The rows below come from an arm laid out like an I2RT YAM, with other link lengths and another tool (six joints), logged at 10 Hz.
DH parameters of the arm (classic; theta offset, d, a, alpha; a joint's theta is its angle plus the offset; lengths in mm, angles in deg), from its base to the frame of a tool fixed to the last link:
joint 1: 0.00 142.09 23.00 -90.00
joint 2: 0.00 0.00 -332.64 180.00
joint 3: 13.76 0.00 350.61 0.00
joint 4: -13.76 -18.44 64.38 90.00
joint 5: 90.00 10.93 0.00 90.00
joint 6: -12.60 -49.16 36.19 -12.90
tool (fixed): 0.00 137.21 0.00 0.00
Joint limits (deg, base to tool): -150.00..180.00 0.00..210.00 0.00..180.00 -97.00..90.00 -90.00..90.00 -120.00..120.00
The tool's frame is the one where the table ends.
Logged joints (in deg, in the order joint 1, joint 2, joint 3, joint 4, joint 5, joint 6), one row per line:
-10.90 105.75 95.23 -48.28 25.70 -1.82
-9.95 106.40 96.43 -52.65 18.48 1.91
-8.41 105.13 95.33 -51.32 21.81 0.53
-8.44 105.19 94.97 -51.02 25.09 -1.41
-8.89 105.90 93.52 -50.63 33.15 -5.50
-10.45 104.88 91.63 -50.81 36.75 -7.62
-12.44 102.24 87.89 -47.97 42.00 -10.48
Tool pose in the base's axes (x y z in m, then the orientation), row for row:
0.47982 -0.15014 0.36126 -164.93 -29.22 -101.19
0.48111 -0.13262 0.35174 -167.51 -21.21 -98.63
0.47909 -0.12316 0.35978 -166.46 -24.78 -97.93
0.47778 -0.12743 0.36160 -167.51 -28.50 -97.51
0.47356 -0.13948 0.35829 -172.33 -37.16 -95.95
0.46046 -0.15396 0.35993 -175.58 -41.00 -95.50
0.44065 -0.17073 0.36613 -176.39 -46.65 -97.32
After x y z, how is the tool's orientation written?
As angles about the fixed x, y, z axes (roll, pitch, yaw), in degrees.
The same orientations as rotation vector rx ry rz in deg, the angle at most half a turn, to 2 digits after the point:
106.68 -121.10 43.17
112.49 -125.56 34.56
112.05 -122.16 38.74
110.07 -118.71 40.41
104.29 -110.61 41.77
100.53 -107.51 41.20
94.67 -104.70 43.54

